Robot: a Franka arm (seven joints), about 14 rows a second.
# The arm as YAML. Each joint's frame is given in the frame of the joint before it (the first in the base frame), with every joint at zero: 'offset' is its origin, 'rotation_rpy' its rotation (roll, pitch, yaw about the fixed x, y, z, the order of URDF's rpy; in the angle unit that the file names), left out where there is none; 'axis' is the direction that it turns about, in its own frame. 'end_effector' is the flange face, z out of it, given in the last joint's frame.
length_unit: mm
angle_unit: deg
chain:
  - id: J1
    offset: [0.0, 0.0, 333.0]
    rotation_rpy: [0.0, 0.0, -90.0]
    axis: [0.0, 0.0, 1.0]
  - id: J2
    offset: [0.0, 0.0, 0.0]
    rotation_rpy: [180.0, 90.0, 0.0]
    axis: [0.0, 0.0, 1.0]
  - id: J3
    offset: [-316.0, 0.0, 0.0]
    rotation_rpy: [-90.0, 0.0, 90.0]
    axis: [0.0, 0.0, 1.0]
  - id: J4
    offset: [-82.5, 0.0, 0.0]
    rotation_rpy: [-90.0, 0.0, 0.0]
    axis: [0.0, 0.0, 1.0]
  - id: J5
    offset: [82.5, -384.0, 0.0]
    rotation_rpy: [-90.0, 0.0, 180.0]
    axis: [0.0, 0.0, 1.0]
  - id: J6
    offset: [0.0, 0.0, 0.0]
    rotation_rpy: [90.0, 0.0, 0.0]
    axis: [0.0, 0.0, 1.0]
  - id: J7
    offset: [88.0, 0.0, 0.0]
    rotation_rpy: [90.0, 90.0, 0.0]
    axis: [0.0, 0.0, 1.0]
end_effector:
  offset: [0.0, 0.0, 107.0]
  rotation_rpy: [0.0, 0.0, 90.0]
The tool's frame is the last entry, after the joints.
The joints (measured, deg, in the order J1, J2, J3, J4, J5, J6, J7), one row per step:
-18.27, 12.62, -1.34, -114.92, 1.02, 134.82, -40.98
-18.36, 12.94, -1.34, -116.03, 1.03, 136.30, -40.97
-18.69, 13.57, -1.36, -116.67, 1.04, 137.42, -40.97
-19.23, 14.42, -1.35, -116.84, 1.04, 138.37, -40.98
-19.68, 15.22, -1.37, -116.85, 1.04, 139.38, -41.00
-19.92, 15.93, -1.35, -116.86, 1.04, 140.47, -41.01
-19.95, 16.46, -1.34, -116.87, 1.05, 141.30, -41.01
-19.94, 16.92, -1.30, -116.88, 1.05, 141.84, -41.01
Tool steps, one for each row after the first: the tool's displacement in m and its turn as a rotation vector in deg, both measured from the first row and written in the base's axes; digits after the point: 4 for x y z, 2 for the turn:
-0.0028, -0.0001, -0.0096, -0.03, -0.04, -0.12
-0.0051, -0.0032, -0.0192, 0.00, 0.11, -0.49
-0.0063, -0.0088, -0.0278, -0.01, 0.18, -1.02
-0.0066, -0.0140, -0.0345, -0.11, 0.01, -1.48
-0.0060, -0.0168, -0.0402, -0.26, -0.33, -1.70
-0.0050, -0.0174, -0.0444, -0.38, -0.60, -1.73
-0.0041, -0.0172, -0.0484, -0.40, -0.66, -1.69

